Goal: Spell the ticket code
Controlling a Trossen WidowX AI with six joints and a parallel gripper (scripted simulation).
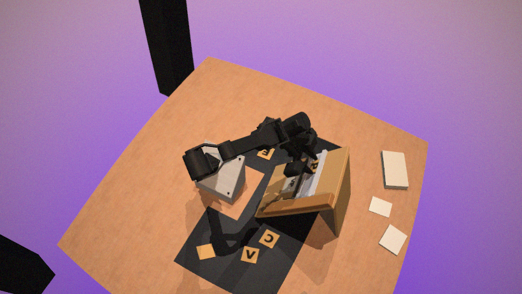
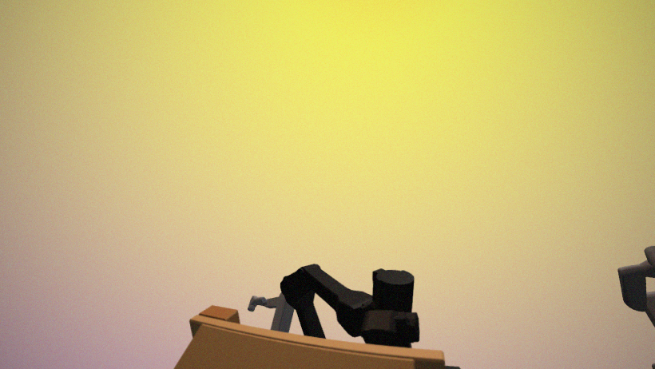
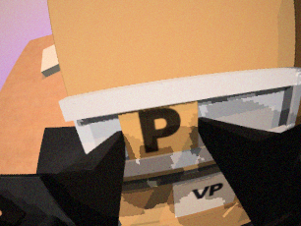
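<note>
Now: gripper tip 7 cm above the white ticket, 5 cm to the left of it and 5 cm past it. Also, from my gripper tip: black mat: 17 cm below, 14 cm behind, 13 cm to the right; then p tile: right at my gripper tip; then e tile: 22 cm behind, 17 cm below, 7 cm to the left.
</note>
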